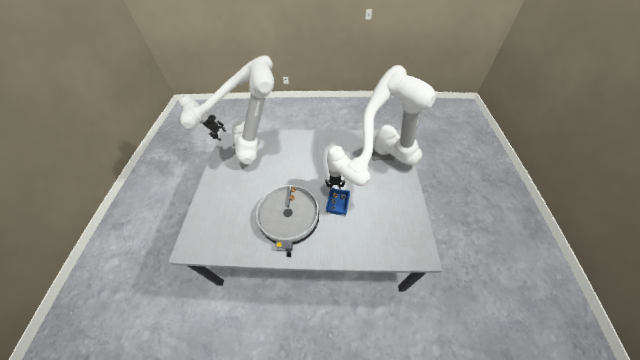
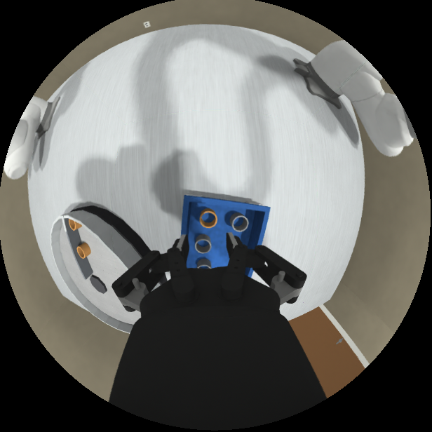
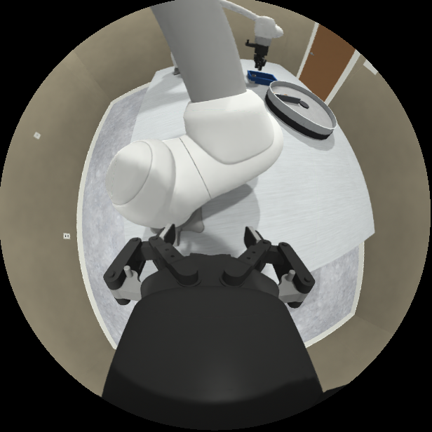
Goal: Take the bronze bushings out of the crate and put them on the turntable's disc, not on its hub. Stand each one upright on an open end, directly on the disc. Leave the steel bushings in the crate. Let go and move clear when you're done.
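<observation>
The blue crate [image 1: 342, 208] [image 2: 257, 225] [image 3: 262, 77] holds a bronze bushing [image 1: 335, 195] [image 2: 201, 220] and several steel bushings, one [image 2: 240, 229] beside the bronze one and one [image 2: 196, 245] below it; another is partly hidden by my gripper. Two bronze bushings, one near the rim [image 1: 293, 189] [image 2: 74, 226] and one nearer the hub [image 1: 292, 198] [image 2: 85, 251], appear to stand upright on the turntable's disc [image 1: 280, 225] [image 2: 115, 280]. My left gripper [image 1: 335, 185] [image 2: 206, 240] [image 3: 257, 69] is open and empty, above the crate. My right gripper [image 1: 221, 133] [image 3: 209, 232] is open and empty, far from both.
A dark bar [image 1: 288, 198] [image 2: 85, 267] runs from the turntable's rim towards the dark hub [image 1: 288, 213] [image 2: 98, 284], beside the bronze bushings. The raised rim surrounds the disc. A small device with a yellow part [image 1: 279, 245] sits at its front. The crate stands right of the turntable.
</observation>
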